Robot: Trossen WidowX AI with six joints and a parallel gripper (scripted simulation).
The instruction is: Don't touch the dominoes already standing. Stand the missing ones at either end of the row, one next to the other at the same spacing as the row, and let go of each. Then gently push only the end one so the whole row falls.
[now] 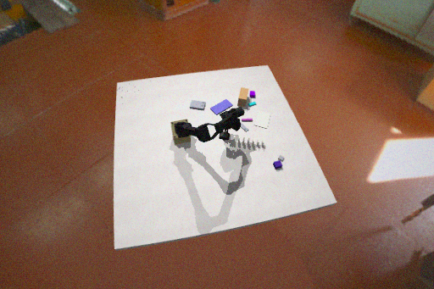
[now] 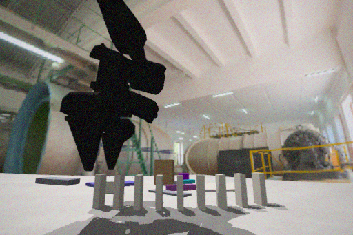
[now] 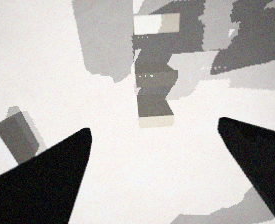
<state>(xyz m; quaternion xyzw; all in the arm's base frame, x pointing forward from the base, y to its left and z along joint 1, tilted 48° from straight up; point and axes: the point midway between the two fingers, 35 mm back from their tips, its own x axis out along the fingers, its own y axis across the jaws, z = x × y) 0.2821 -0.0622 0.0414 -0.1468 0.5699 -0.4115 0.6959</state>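
My gripper tip is now 290 mm to the right of the purple tile, 60 mm short of it and 50 mm above it. The rest, counted from my gripper tip: magenta bar: 200 mm ahead, 130 mm to the left, 50 mm below; white tile: 320 mm ahead, 110 mm to the left, 50 mm below; grey bar: 150 mm ahead, 80 mm to the left, 50 mm below.
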